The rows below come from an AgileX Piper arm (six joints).
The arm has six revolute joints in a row. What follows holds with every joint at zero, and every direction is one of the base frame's.
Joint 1 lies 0.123 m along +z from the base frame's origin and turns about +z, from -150 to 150 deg.
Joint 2 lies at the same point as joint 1 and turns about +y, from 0 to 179.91 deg.
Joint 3 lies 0.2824 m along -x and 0.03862 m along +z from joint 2 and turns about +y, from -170 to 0 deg.
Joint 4 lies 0.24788 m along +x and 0.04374 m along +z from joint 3 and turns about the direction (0.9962, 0, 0.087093), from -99.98 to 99.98 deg.
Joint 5 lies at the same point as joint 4 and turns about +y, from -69.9 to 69.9 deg.
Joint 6 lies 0.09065 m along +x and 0.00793 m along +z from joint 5 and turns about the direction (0.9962, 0, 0.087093), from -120 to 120 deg.
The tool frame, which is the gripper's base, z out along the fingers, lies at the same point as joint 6; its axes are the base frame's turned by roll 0, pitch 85 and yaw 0 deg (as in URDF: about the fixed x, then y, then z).
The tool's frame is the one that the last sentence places.
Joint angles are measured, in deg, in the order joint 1, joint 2, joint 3, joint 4, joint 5, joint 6. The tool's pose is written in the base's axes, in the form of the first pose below.
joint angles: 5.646, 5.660, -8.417, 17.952, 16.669, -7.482
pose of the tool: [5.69, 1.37, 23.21, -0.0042, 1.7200, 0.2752]
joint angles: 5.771, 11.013, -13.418, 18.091, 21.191, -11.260
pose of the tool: [6.28, 1.66, 24.89, -0.0822, 1.7979, 0.2439]
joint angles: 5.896, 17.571, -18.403, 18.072, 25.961, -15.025
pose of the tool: [7.32, 2.00, 26.30, -0.1684, 1.8976, 0.2150]
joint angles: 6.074, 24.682, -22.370, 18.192, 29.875, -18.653
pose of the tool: [8.78, 2.36, 27.04, -0.2540, 2.0069, 0.1947]
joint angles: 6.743, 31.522, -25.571, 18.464, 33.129, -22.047
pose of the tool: [10.34, 2.81, 27.29, -0.3459, 2.1097, 0.1895]
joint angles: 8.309, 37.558, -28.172, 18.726, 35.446, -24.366
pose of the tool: [11.77, 3.43, 27.30, -0.4348, 2.1918, 0.2038]
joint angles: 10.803, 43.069, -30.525, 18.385, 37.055, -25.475
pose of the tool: [13.10, 4.26, 27.18, -0.5249, 2.2575, 0.2237]
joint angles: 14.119, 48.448, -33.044, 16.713, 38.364, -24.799
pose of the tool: [14.40, 5.30, 27.02, -0.6137, 2.3169, 0.2363]
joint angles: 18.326, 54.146, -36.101, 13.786, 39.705, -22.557
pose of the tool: [15.76, 6.68, 26.85, -0.7082, 2.3741, 0.2375]
